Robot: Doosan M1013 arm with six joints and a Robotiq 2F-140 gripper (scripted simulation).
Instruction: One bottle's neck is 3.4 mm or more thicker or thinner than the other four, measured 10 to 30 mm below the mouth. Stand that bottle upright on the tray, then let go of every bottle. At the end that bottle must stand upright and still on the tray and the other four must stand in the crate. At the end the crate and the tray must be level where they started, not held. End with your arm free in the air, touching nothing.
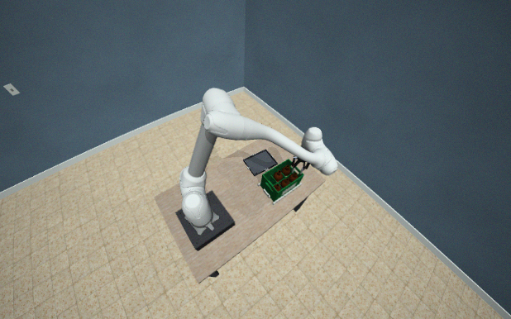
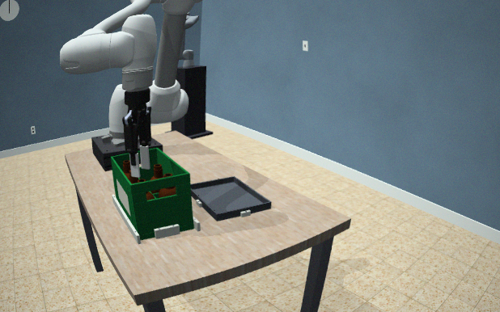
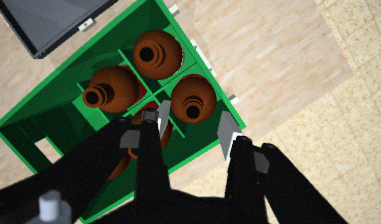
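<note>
Right now my hand is 1 cm short of the brown bottle, 9 cm to the right of it and 13 cm above it. Round my hand: dark tray (3 cm behind, 33 cm to the left, 21 cm below); green crate (8 cm behind, 6 cm to the left, 13 cm below).
</note>
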